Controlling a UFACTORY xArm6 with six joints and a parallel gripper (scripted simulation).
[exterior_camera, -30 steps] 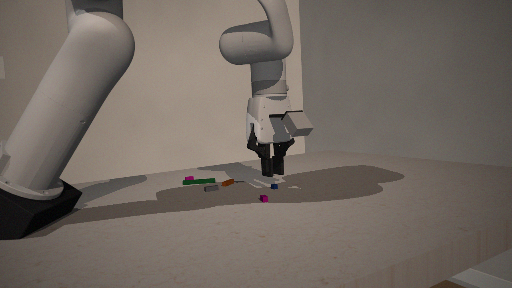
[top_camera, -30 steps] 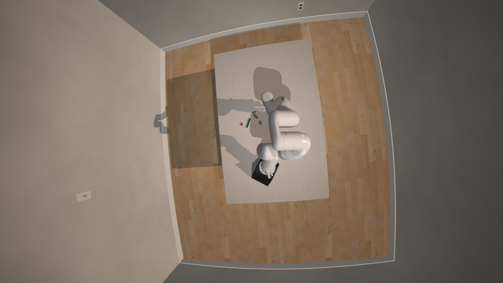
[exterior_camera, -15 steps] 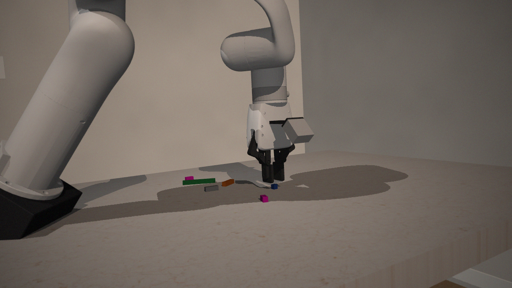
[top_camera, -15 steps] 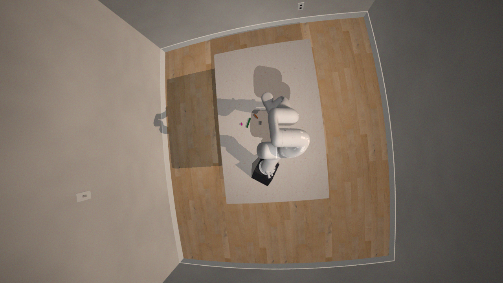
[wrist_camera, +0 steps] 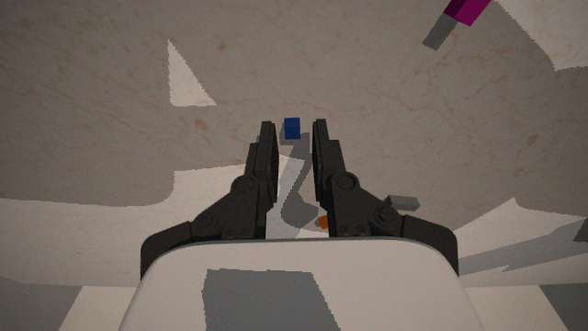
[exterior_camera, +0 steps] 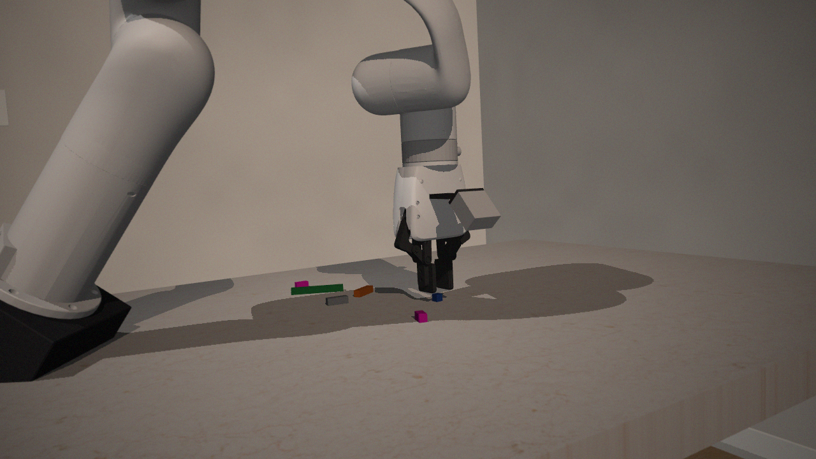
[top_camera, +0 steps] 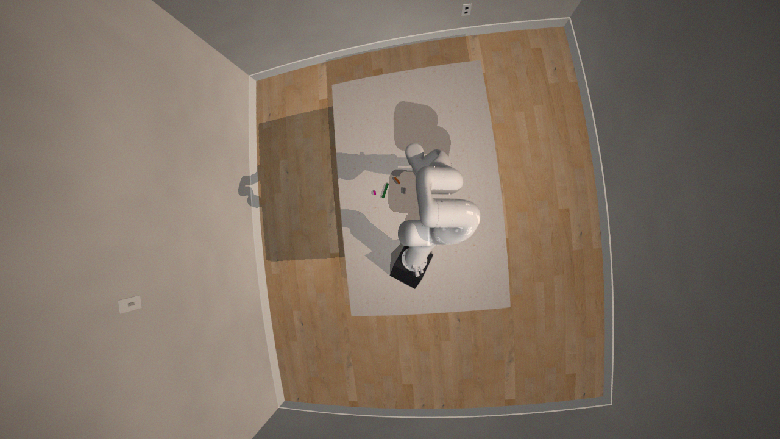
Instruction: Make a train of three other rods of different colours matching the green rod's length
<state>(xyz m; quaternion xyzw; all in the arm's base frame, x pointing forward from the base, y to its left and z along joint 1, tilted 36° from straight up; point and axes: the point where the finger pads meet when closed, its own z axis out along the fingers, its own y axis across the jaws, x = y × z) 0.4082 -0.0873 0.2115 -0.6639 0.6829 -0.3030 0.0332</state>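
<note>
Now: hand 30 mm above the blue rod. From my hand the other things lie so: green rod (200 mm to the left, 50 mm behind, 30 mm below); then grey rod (110 mm to the left, 90 mm behind, 30 mm below); then orange rod (130 mm to the left, 30 mm below, 30 mm behind).
</note>
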